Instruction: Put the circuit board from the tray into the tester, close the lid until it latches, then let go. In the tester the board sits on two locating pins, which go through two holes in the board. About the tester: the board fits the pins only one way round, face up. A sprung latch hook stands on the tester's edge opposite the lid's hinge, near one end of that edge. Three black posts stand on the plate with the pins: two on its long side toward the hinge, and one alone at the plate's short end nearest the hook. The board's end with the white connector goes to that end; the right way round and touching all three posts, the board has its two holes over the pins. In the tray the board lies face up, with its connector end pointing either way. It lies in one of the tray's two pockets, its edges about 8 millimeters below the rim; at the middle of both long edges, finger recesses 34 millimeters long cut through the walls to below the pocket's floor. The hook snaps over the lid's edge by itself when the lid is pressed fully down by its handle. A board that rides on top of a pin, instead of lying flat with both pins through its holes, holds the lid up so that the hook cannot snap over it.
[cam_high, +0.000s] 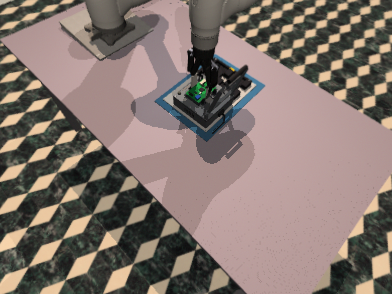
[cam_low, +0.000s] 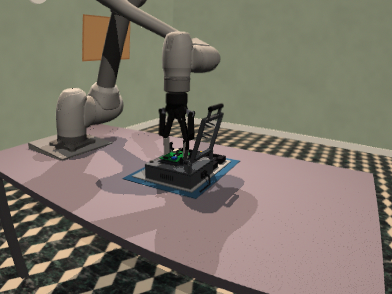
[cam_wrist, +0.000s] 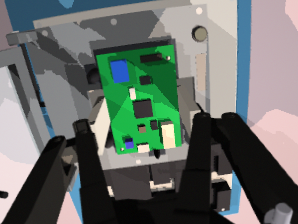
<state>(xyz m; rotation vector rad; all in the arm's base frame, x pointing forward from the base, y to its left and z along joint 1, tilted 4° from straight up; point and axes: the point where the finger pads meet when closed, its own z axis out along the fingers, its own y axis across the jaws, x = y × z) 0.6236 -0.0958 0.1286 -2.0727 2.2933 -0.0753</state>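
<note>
The green circuit board is 20 mm below my hand. Also, from my hand: clear lid (120 mm ahead, 10 mm to the right, 80 mm above); black tester (40 mm ahead, 40 mm to the left, 10 mm above).
</note>
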